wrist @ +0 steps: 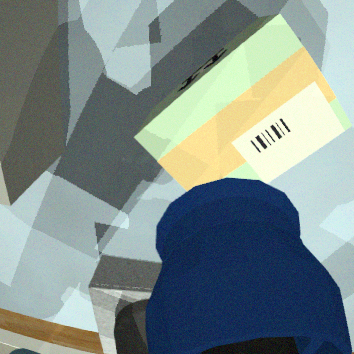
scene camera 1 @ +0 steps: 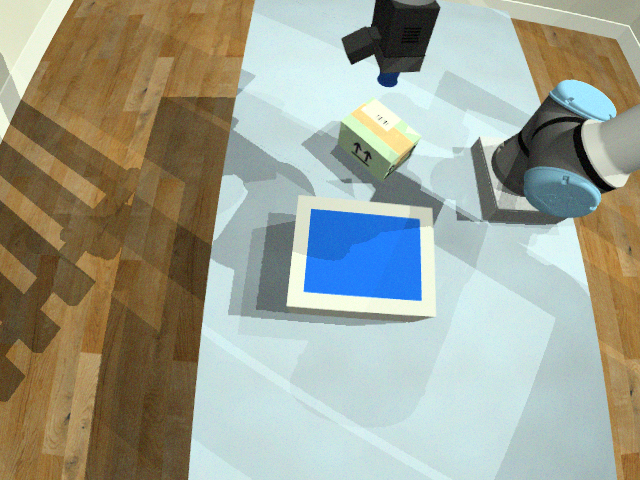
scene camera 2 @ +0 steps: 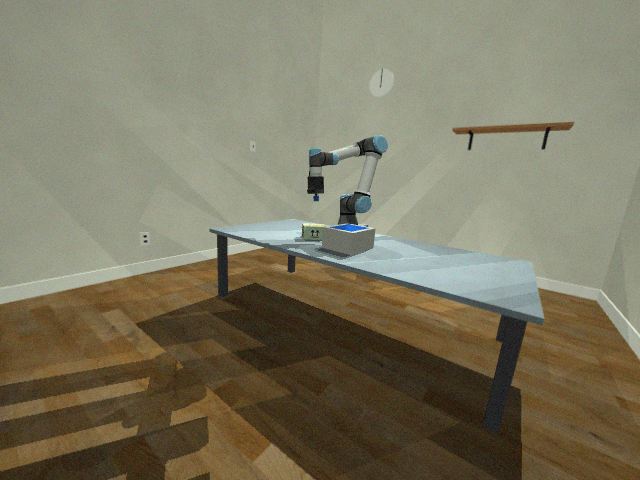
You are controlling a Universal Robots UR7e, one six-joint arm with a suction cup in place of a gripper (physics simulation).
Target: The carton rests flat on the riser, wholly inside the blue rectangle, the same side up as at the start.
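Frame: origin at the arm's base, x ahead, y left, z up, level; millimetres.
Where they show: hand, its tool point: (wrist: 228, 242) (scene camera 1: 387, 80) (scene camera 2: 316, 201); arm's base, origin of its link: (scene camera 1: 521, 169).
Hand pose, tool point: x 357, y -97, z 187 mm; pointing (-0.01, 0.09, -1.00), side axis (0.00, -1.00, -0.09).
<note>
Each offset is from my tool point to the top centre of the thing. Level surfaces: height alone.
The carton @[dx -31, dy -20, dz -160 mm] (scene camera 1: 379, 136) (scene camera 2: 311, 231) (wrist: 240, 115) is light green with an orange band and a white barcode label on its top face, and black arrows on one side. It rests flat on the table, turned at an angle, beside the riser @[dx +70, dy +263, dz -126 mm] (scene camera 1: 361, 305) (scene camera 2: 341, 242) (wrist: 30, 125). The blue rectangle @[dx +70, dy +263, dz -126 mm] (scene camera 1: 364, 258) (scene camera 2: 349, 227) on the riser's top carries no object. My gripper, a dark blue suction cup (scene camera 1: 387, 81) (scene camera 2: 316, 198) (wrist: 227, 200), hangs above the table, higher than the carton and apart from it, and holds nothing. In the wrist view the cup hides a corner of the carton.
The arm's base stands on a grey block (scene camera 1: 485, 180) (wrist: 122, 272) at the right of the table @[dz -246 mm] (scene camera 1: 361, 372) (scene camera 2: 454, 263) in scene camera 1. A wooden wall shelf (scene camera 2: 511, 128) is on the wall behind.
</note>
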